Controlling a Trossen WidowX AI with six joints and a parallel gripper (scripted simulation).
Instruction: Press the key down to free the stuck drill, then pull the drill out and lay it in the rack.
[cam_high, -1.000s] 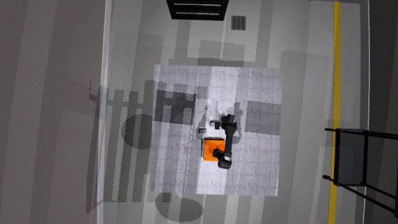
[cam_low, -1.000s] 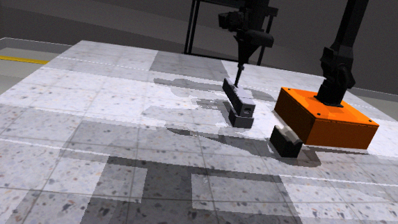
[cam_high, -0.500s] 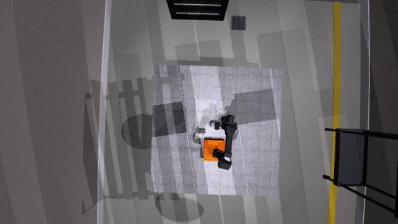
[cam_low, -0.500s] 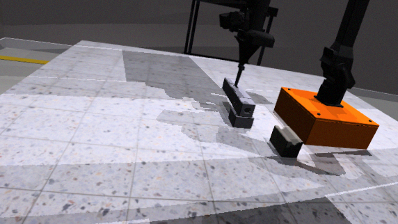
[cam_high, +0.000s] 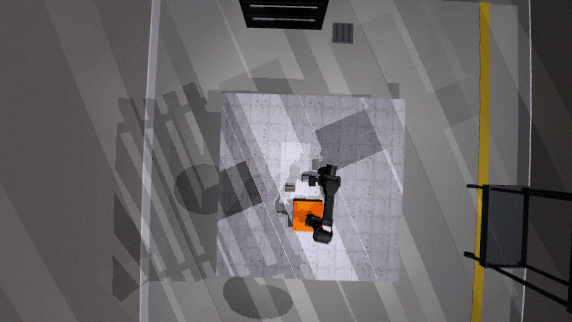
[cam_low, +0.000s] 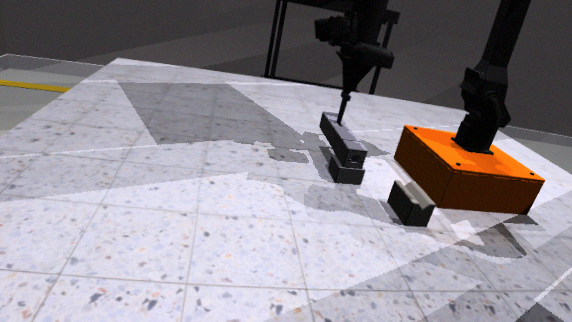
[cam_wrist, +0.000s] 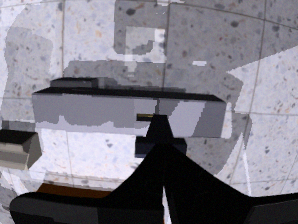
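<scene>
Now: the key 30 mm below my gripper tip. The rest, counted from my gripper tip: block housing: 90 mm below, 30 mm to the left; drill: 80 mm below, 50 mm to the left; rack: 200 mm to the left, 110 mm below, 70 mm behind.
</scene>
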